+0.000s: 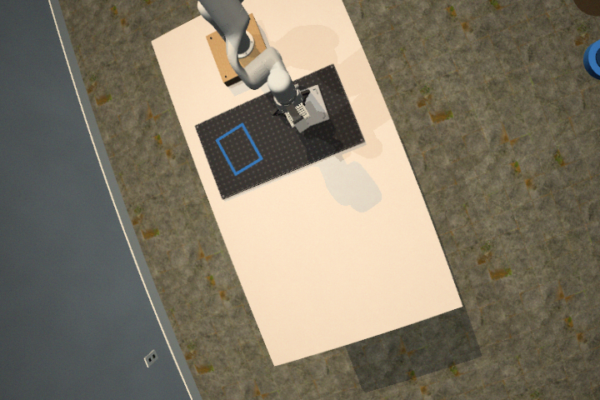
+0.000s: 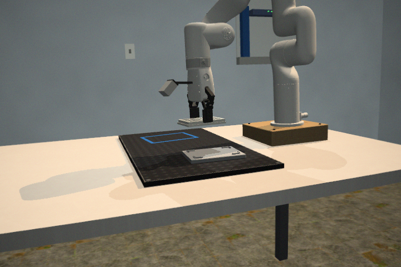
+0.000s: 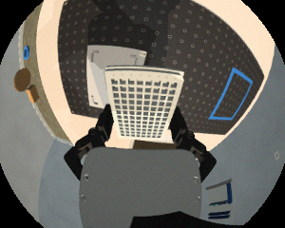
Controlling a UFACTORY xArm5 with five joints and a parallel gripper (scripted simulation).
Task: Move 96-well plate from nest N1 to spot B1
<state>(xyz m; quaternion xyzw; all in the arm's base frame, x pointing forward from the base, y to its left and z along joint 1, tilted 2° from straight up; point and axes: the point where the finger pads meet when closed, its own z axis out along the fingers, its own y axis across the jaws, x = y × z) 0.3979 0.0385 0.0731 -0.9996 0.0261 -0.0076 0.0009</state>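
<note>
Now: the grey plate nest N1 10 cm below my hand, 7 cm to the left of it and 1 cm ahead of it. Round my hand: white 96-well plate: 1 cm below.
</note>
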